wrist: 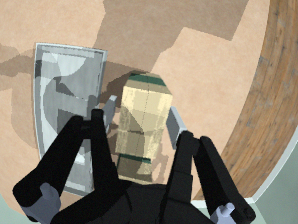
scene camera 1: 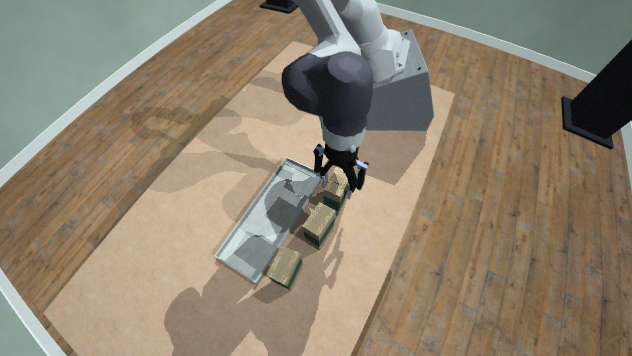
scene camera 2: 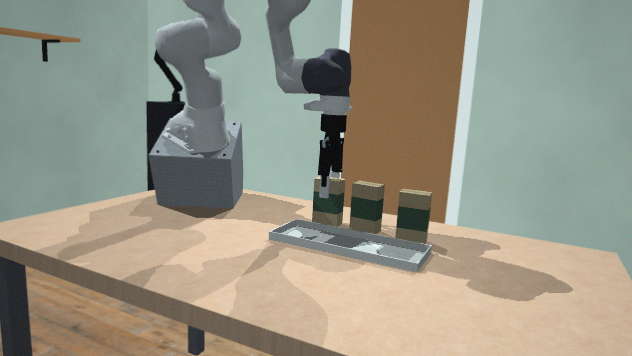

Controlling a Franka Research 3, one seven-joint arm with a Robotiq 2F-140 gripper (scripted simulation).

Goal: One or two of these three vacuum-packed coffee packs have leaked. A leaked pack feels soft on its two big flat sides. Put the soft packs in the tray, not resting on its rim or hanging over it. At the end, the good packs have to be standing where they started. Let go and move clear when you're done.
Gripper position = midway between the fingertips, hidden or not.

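Note:
A tray (scene camera 1: 256, 238), (scene camera 2: 407, 255), (wrist: 66, 78) is part of the robot's scene. The gripper (scene camera 1: 337, 190), (scene camera 2: 329, 195), (wrist: 141, 110) is visible as well.

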